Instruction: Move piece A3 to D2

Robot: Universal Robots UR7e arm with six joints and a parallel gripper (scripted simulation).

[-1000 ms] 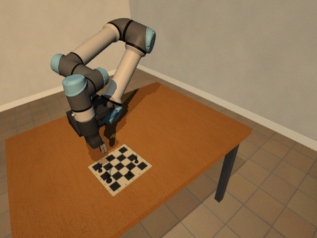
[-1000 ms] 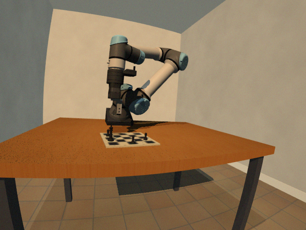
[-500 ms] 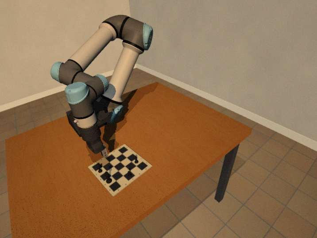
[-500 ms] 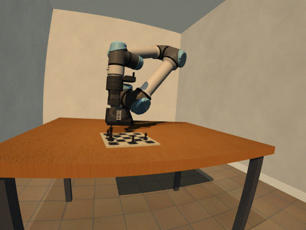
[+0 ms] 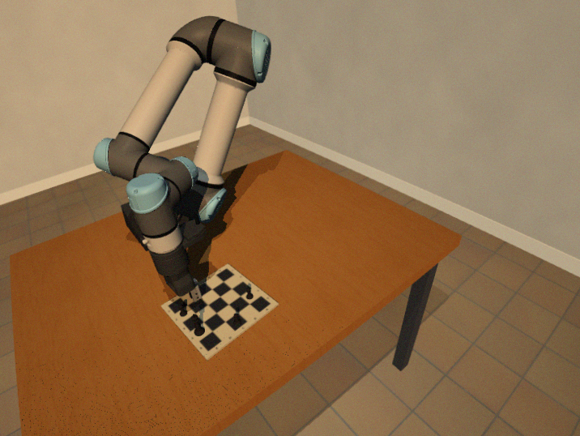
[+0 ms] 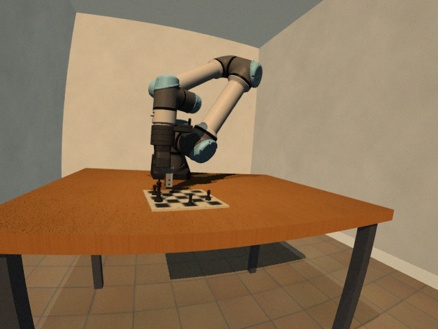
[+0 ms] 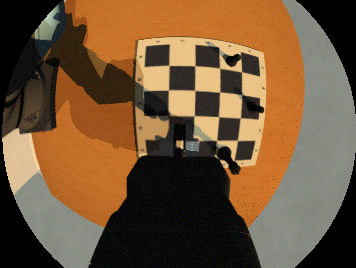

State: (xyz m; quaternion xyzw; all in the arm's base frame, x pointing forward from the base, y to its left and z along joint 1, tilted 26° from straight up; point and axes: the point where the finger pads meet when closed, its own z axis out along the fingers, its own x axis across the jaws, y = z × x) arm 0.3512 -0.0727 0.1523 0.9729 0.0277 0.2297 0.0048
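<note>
Right now my hand is 50 mm above the chessboard, 40 mm to the right of it and 40 mm short of it. Also, from my hand: tall chess piece (80 mm ahead, 40 mm to the right, 10 mm below).
</note>
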